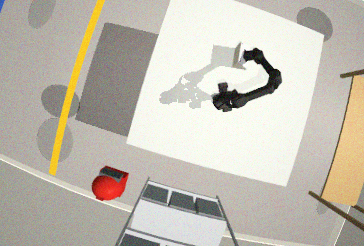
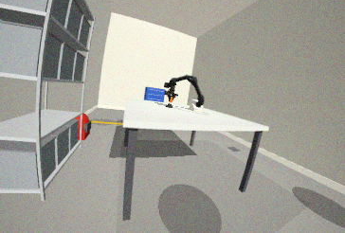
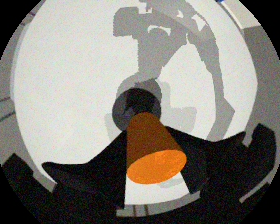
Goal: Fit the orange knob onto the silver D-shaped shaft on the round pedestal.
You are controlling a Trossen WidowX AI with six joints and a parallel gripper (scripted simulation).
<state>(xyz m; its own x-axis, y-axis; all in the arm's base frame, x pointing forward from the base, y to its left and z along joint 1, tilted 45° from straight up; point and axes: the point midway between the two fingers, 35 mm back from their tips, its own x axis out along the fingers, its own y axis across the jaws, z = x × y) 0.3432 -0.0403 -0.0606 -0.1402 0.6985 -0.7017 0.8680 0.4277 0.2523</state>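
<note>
Now: the orange knob 4 cm above my gripper tip. Round my gripper tip: dark round pedestal (4 cm below, 1 cm ahead).
</note>
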